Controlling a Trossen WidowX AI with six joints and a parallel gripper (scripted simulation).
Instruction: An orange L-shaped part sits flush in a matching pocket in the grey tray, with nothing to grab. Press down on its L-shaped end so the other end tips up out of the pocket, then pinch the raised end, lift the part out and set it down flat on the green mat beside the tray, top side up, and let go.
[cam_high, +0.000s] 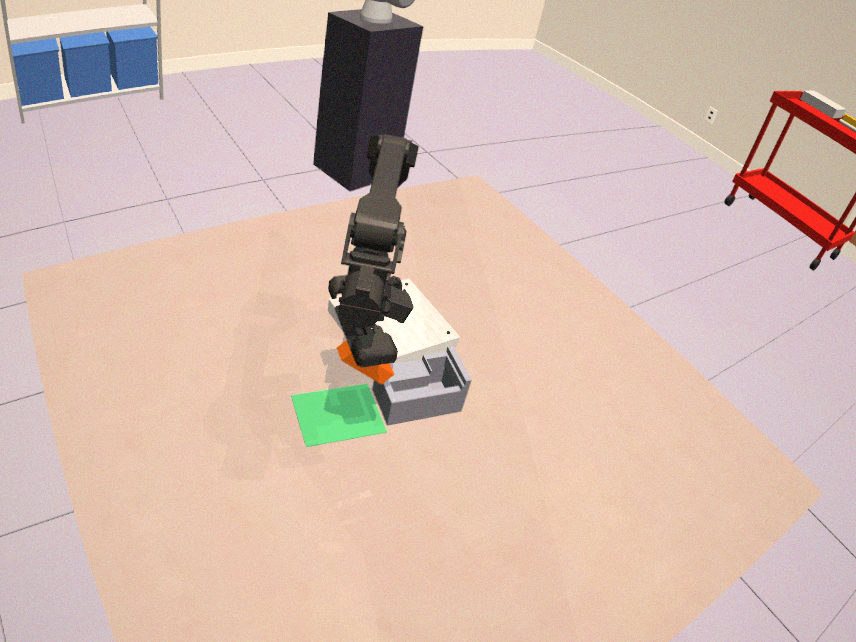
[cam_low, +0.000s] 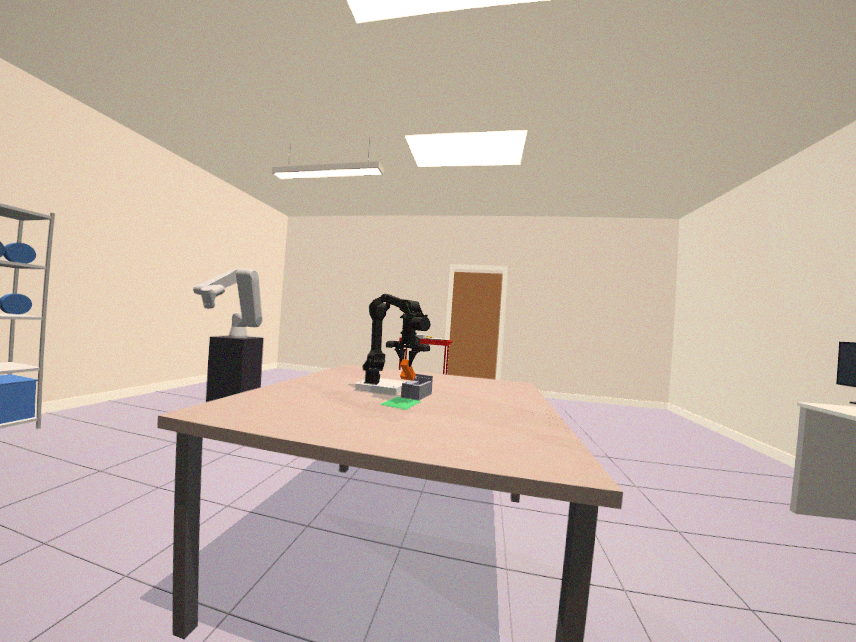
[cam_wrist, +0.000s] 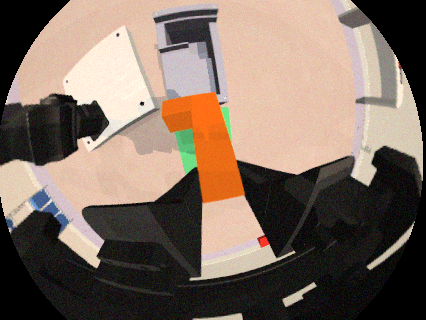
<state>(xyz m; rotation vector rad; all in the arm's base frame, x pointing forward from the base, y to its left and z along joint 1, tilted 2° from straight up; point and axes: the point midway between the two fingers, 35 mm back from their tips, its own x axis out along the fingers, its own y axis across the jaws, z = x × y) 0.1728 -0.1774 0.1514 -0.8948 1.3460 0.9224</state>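
My gripper tip is 17 cm above the green mat, 2 cm to the left of it and 1 cm past it. From my gripper tip the other things lie so: orange L-shaped part (3 cm to the left, 3 cm below).
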